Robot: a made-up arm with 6 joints.
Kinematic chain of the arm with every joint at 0, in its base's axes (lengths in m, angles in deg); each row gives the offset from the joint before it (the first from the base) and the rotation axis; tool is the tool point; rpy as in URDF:
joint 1: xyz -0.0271 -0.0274 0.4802 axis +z
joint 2: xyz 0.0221 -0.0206 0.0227 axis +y
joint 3: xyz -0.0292 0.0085 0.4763 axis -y
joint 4: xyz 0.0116 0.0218 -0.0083 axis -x
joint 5: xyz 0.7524 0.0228 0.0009 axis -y
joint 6: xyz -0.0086 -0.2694 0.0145 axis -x
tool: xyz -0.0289 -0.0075 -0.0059 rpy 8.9 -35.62 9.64
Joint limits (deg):
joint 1: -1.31..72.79
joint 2: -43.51..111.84
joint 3: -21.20..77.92
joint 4: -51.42..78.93
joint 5: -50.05..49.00
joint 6: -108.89..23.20
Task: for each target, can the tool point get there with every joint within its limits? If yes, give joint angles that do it. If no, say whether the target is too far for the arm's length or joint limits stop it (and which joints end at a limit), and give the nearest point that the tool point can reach.
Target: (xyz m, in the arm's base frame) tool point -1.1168 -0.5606 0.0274
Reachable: no: joint limits stop it (at a limit: joint 1, joint 2, joint 3, joint 4, joint 5, joint 6) | nearest point -0.2026 -0.2025 -0.0685 | short by 0.987 m
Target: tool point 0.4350 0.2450 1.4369
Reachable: yes | joints 55.91 -8.56 34.81 -5.42 34.29 -78.65
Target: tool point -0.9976 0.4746 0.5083
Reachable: no: joint limits stop it (at a limit: joint 1, joint 2, joint 3, joint 4, joint 6) | nearest point -0.9485 -0.0196 1.3255 | short by 0.956 m
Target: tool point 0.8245 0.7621 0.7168
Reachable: yes | joints 53.90 56.96 46.74 10.55 -30.61 -85.25
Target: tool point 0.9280 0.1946 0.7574
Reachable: yes | joints 20.29 30.62 2.49 54.89 -3.37 -73.33
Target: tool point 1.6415 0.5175 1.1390
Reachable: no: too far | nearest point 1.1245 0.3487 0.9394 | short by 0.579 m
